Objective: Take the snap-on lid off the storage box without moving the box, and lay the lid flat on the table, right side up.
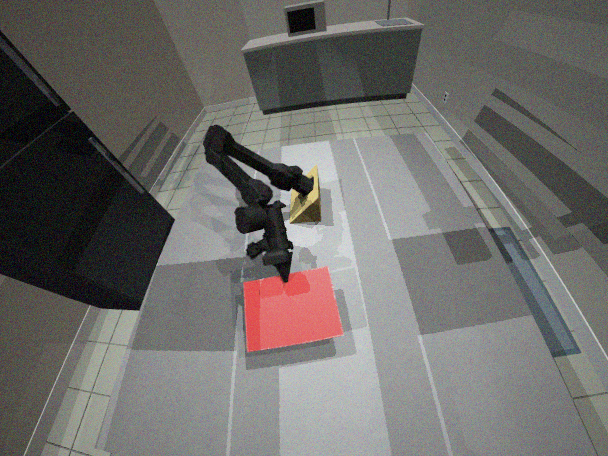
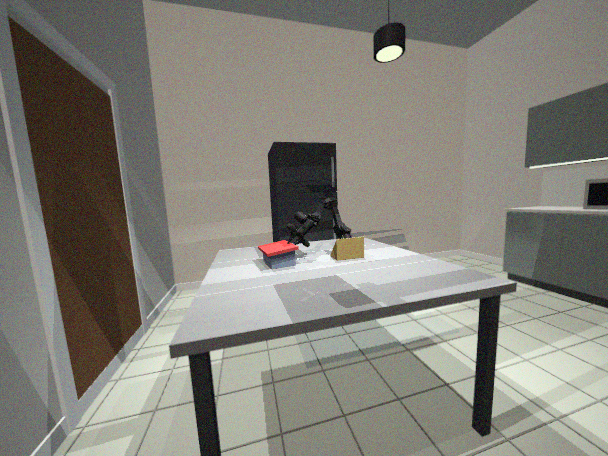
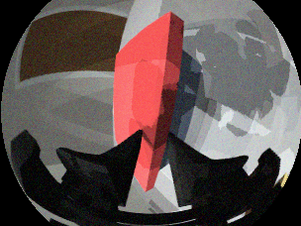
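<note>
My gripper tip is now 80 mm short of the red lid and 20 mm to the right of it. Also, from my gripper tip: storage box 70 mm ahead, 20 mm to the left, 50 mm below.
</note>
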